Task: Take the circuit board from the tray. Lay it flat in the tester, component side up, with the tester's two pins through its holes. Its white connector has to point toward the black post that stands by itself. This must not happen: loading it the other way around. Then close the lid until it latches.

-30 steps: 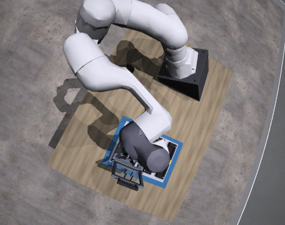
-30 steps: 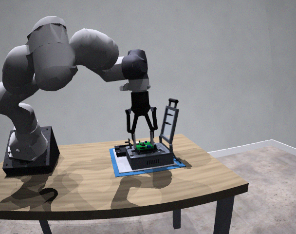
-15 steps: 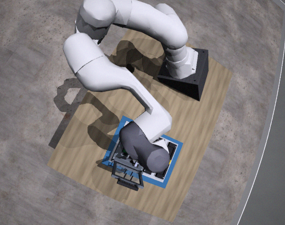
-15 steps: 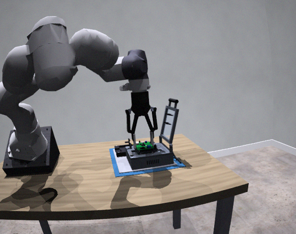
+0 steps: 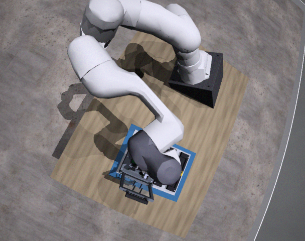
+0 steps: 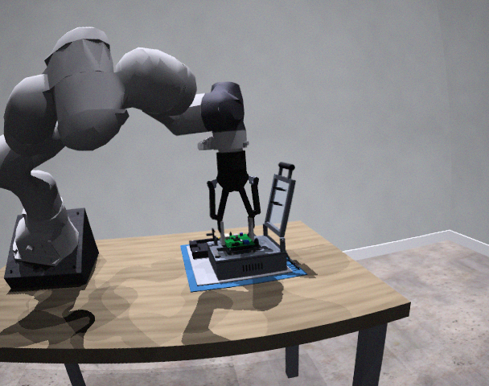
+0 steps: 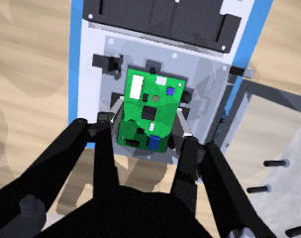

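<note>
The green circuit board lies 2 cm below my hand. Also, from my hand: tester lid 12 cm ahead, 8 cm above; then tester 4 cm to the left, 3 cm ahead, 1 cm above.
</note>
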